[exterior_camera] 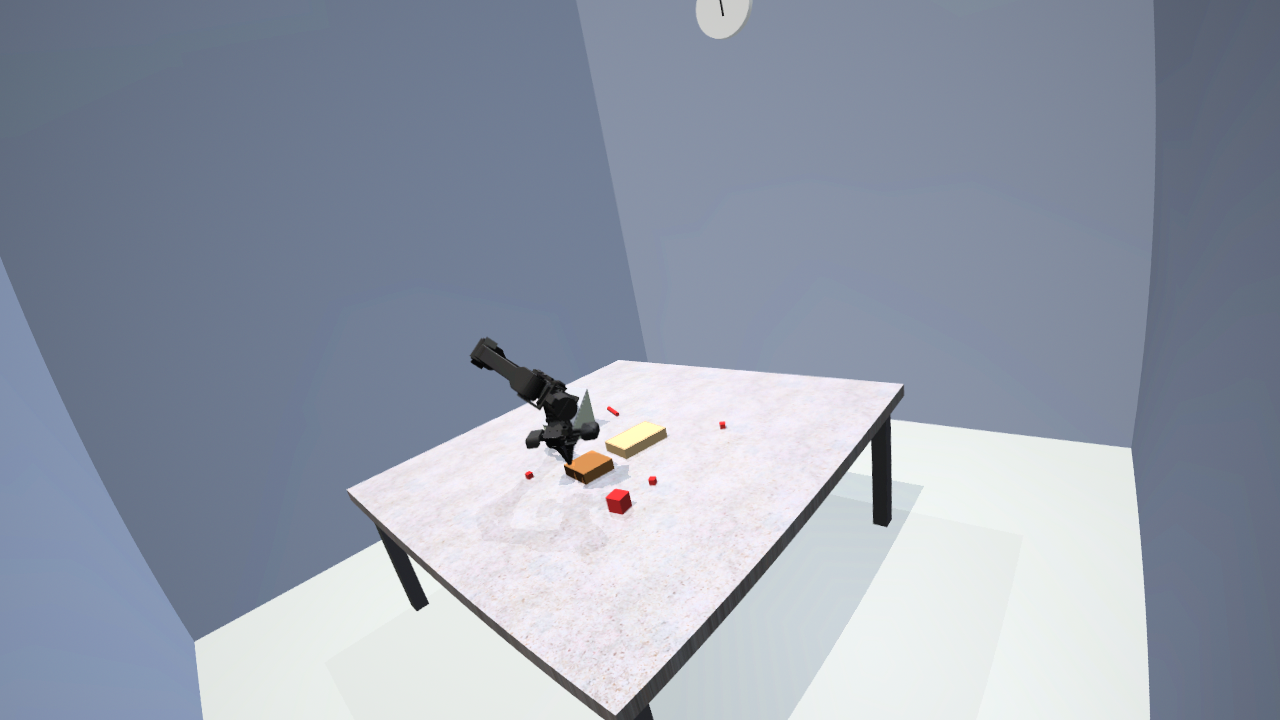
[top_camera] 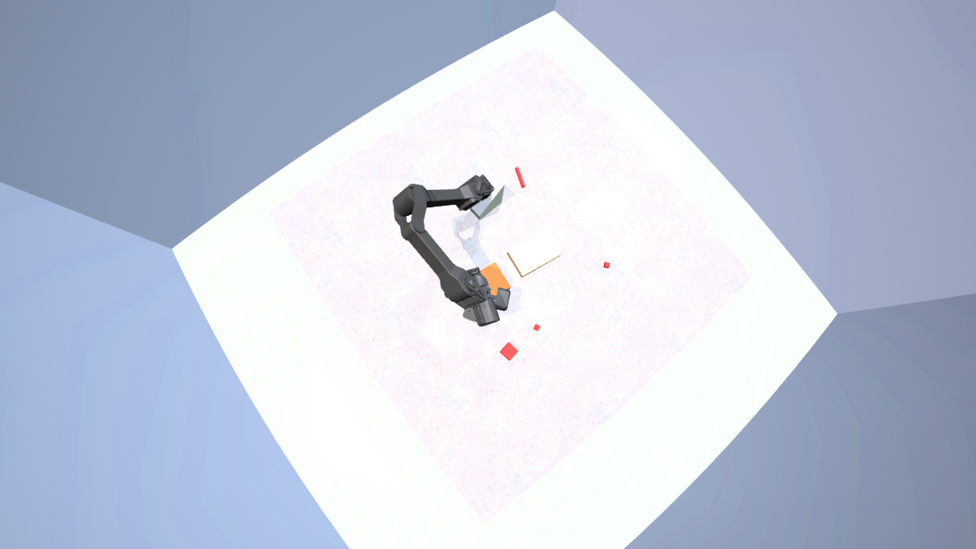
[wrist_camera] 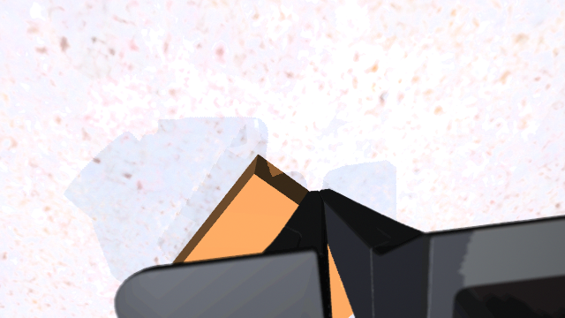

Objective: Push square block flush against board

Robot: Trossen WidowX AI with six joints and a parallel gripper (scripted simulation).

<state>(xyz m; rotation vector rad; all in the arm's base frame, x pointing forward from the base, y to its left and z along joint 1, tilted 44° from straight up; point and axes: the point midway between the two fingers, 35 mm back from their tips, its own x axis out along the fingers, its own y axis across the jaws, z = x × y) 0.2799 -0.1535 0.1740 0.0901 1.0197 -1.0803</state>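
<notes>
Now: gripper tip 2 cm past the orange square block, 7 cm to the right of it and 5 cm above it. From my gripper tip the other things lie so: red cube: 19 cm ahead, 2 cm to the right, 5 cm below; red stick: 27 cm behind, 40 cm to the left, 6 cm below; pale cream board: 1 cm behind, 25 cm to the left, 5 cm below.
</notes>
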